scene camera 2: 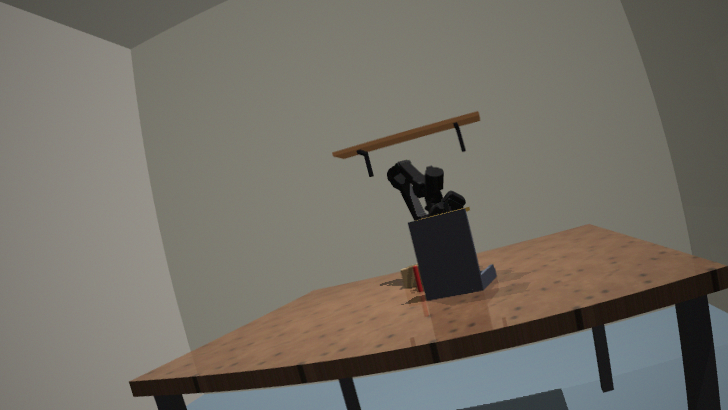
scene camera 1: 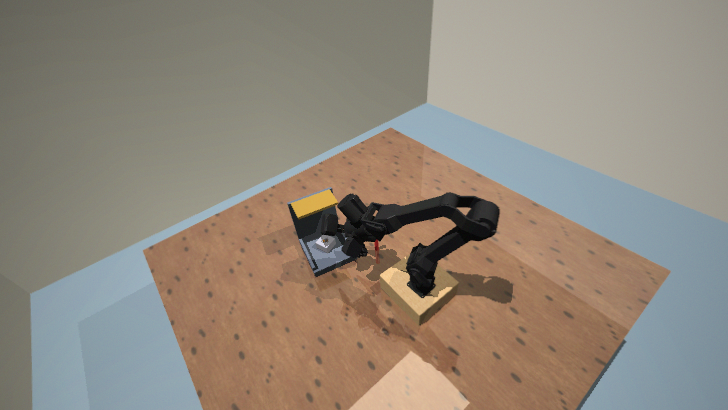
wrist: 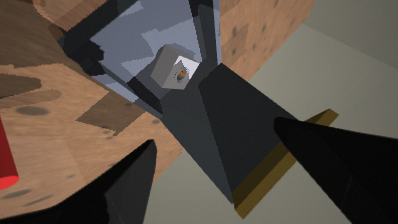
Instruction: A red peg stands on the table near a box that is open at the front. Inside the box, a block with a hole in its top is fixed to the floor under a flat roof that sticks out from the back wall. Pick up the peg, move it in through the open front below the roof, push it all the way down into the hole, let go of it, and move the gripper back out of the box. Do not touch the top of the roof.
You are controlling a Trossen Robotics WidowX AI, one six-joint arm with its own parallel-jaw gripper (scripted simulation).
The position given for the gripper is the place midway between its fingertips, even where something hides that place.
The gripper (scene camera 1: 337,229) is open and holds nothing. Also in view: a yellow roof (scene camera 1: 324,200) and a back wall (scene camera 2: 445,253).
The gripper is seen too in the wrist view (wrist: 215,133). The yellow roof is seen too in the wrist view (wrist: 255,186). The back wall also shows in the wrist view (wrist: 225,124).
